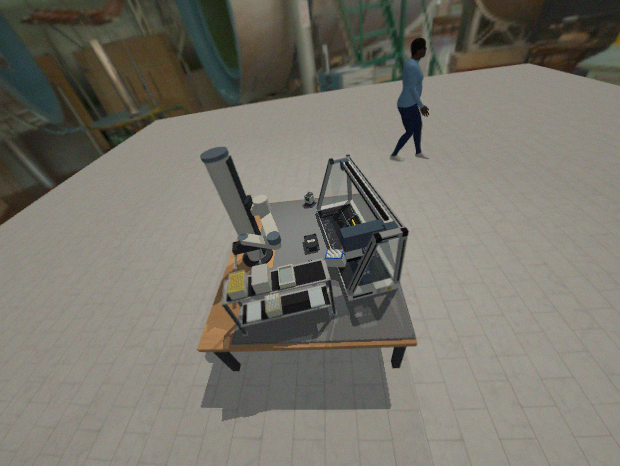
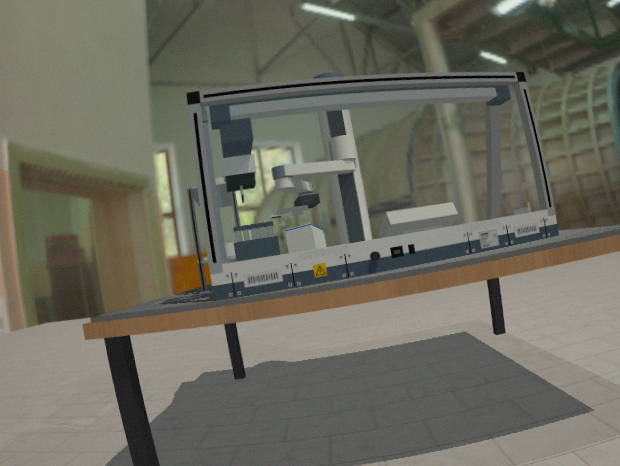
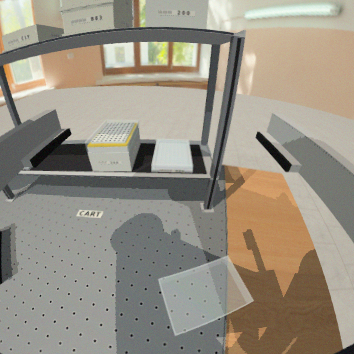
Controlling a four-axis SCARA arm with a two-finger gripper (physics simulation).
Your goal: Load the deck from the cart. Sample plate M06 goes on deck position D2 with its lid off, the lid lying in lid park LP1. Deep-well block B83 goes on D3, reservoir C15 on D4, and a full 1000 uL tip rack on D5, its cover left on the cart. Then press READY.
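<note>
My gripper [image 3: 161, 118] [image 2: 289, 212] is open and empty, facing the cart [image 1: 310, 273] [image 3: 227, 125] from a short distance. On the lower shelf, a pale lidded plate [image 3: 172, 155] [image 1: 254, 311] stands beside a yellow-edged tip rack [image 3: 114, 147] [image 1: 272, 304]; their labels are unreadable. Block B83 [image 3: 92, 19] [image 1: 260, 279] stands on the top shelf, between a "200" box [image 3: 177, 13] [image 1: 236, 284] and a reservoir [image 3: 32, 36] [image 1: 286, 275] with an unclear C label. A clear lid-like piece [image 3: 205, 295] lies askew across the mat's edge. A blue-edged rack [image 1: 334, 255] [image 2: 304, 239] stands at the deck.
Another pale plate [image 1: 316, 296] is on the lower shelf's far end. The framed deck machine [image 1: 375, 197] [image 2: 360, 85] has a dark pipetting head [image 2: 237, 140] and a blue tube rack [image 2: 256, 247]. A black stand [image 1: 310, 243] and a small device [image 1: 309, 198] are on the bench. A person [image 1: 411, 95] walks behind.
</note>
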